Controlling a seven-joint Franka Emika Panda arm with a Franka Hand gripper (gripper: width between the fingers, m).
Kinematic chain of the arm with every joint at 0, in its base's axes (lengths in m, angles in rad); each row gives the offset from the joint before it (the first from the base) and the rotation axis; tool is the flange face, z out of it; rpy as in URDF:
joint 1: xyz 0 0 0.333 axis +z
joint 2: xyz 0 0 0 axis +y
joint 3: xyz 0 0 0.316 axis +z
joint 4: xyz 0.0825 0 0 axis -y
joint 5: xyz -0.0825 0 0.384 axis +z
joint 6: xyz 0 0 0 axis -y
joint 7: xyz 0.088 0 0 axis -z
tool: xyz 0 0 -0.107 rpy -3.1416 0 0
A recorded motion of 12 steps. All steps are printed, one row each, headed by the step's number.
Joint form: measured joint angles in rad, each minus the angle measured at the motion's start. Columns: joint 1, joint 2, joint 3, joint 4, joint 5, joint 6, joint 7.
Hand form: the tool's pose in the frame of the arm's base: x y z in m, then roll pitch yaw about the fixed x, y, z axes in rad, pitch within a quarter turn. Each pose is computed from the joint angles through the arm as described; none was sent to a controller.
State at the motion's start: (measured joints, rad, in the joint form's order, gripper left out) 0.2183 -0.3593 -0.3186 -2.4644 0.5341 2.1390 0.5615
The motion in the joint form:
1: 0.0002 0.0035 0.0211 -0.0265 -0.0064 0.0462 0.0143
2: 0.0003 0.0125 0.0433 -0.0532 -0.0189 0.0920 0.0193
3: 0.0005 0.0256 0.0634 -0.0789 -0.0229 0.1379 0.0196
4: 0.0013 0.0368 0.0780 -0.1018 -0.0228 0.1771 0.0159
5: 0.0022 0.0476 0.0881 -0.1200 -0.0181 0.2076 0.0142
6: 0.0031 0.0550 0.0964 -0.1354 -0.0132 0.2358 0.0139
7: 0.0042 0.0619 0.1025 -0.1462 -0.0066 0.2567 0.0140
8: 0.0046 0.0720 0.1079 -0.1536 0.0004 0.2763 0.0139
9: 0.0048 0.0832 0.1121 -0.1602 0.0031 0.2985 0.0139
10: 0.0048 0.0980 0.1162 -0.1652 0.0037 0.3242 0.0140
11: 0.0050 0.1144 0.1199 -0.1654 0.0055 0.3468 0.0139
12: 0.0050 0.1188 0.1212 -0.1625 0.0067 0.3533 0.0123
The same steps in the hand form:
1: 0.4328 -0.0168 0.4193 -2.7124 0.3323 -0.8706
2: 0.4311 -0.0095 0.4071 -2.7336 0.3068 -0.8737
3: 0.4294 -0.0029 0.3940 -2.7505 0.2861 -0.8768
4: 0.4273 0.0017 0.3824 -2.7622 0.2701 -0.8781
5: 0.4253 0.0048 0.3725 -2.7713 0.2623 -0.8836
6: 0.4236 0.0071 0.3651 -2.7763 0.2538 -0.8901
7: 0.4223 0.0090 0.3593 -2.7797 0.2496 -0.8967
8: 0.4220 0.0102 0.3536 -2.7837 0.2458 -0.9046
9: 0.4221 0.0105 0.3480 -2.7885 0.2376 -0.9122
10: 0.4229 0.0104 0.3419 -2.7945 0.2259 -0.9203
11: 0.4248 0.0104 0.3369 -2.7988 0.2151 -0.9276
12: 0.4263 0.0104 0.3368 -2.7967 0.2099 -0.9280

